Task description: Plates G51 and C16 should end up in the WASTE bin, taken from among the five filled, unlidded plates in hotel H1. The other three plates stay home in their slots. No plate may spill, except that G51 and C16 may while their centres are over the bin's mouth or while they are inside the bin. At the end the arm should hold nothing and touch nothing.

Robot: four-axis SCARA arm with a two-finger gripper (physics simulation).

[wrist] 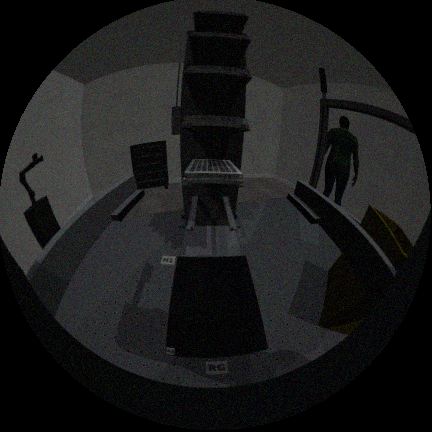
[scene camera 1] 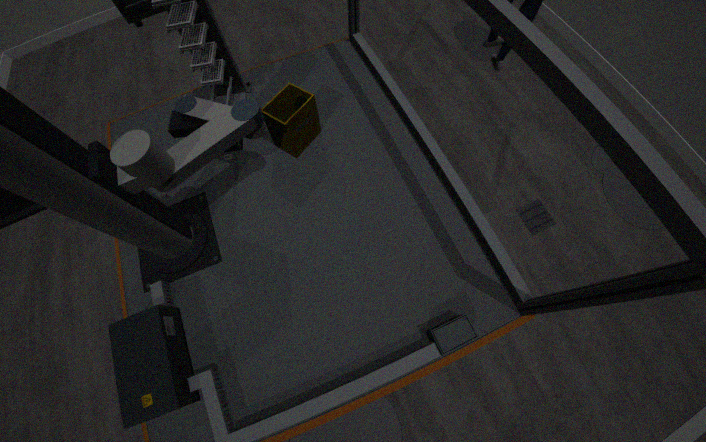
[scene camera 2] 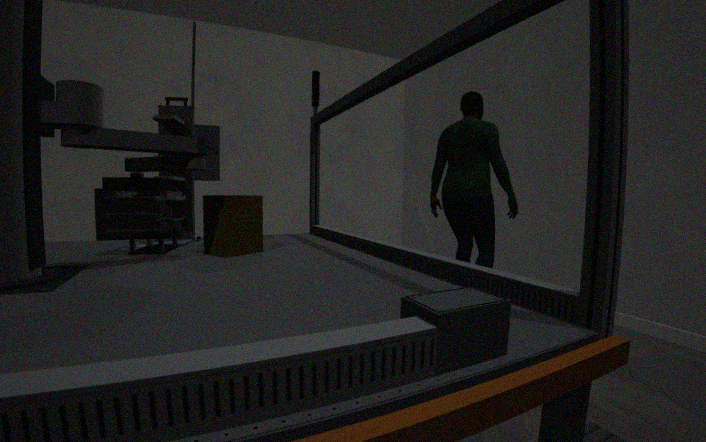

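Pixels of known places: gripper, between the fingertips: (wrist: 217,182) (scene camera 1: 208,92) (scene camera 2: 158,194); arm's base, origin of its link: (scene camera 1: 177,241) (scene camera 2: 5,284).
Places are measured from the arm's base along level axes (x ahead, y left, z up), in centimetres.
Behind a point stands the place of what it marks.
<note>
Hotel H1 (scene camera 1: 223,46) @[x 42.5, y 58.2, z 25.7 cm] (scene camera 2: 175,110) @[x 36.5, y 59.9, z 56.8 cm] (wrist: 215,121) is a tall dark rack of shelves, straight ahead in the wrist view. A pale gridded plate (wrist: 213,167) @[x 34.1, y 51.0, z 20.7 cm] lies level on its lowest visible shelf. Several more plates show on the stepped shelves in scene camera 1; the labels G51 and C16 cannot be read. My gripper (wrist: 217,182) @[x 31.3, y 41.3, z 21.6 cm] is open and empty, its two fingers wide apart in front of H1 and lower in the view than that plate. The arm hides the gripper's fingers in scene camera 1. The yellow WASTE bin (scene camera 1: 294,127) @[x 56.0, y 15.7, z 16.4 cm] (scene camera 2: 234,226) @[x 56.3, y 15.9, z 11.2 cm] (wrist: 345,290) @[x 50.4, y 26.1, z 8.8 cm] stands upright right of the gripper.
A dark flat-topped block (wrist: 215,305) @[x 30.1, y 36.3, z 7.3 cm] with an RG label (wrist: 216,367) @[x 27.4, y 26.9, z 1.3 cm] lies below and between the fingers. A person (scene camera 2: 471,166) (wrist: 344,150) stands beyond the fence. A low box (scene camera 1: 453,334) @[x 74.6, y -66.7, z 8.8 cm] (scene camera 2: 458,327) @[x 72.1, y -70.5, z 6.7 cm] sits at the table edge, and a dark cabinet (scene camera 1: 143,364) @[x -11.2, y -40.2, z 12.8 cm] at lower left.
</note>
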